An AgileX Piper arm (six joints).
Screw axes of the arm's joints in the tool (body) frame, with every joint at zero. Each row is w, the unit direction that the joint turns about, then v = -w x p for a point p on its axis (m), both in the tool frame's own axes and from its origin. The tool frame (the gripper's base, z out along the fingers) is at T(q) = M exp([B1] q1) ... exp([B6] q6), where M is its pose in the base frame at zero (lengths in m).
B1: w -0.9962 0 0.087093 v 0.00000 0.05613 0.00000
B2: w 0 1 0 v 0.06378 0.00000 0.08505
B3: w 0 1 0 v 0.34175 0.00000 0.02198
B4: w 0 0 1 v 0.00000 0.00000 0.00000
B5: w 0 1 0 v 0.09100 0.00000 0.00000
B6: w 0 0 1 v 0.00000 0.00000 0.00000
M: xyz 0.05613 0.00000 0.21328 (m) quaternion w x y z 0.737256 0 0.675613 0
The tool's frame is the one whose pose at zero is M.
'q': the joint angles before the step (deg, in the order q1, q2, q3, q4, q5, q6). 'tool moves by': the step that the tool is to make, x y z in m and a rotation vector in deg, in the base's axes. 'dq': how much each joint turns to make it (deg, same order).
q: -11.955 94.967 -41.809 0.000 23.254 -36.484
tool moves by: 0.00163 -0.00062 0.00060 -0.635 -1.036 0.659
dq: -0.001 0.000 -0.001 -0.445 -1.145 -0.344
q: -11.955 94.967 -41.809 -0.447 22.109 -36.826
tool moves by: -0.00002 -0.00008 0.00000 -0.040 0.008 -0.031
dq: -0.001 -0.001 0.001 -0.129 0.000 0.134
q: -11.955 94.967 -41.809 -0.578 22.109 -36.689
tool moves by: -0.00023 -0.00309 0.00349 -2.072 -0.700 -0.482
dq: -0.001 -0.656 0.000 -5.233 -0.362 4.663
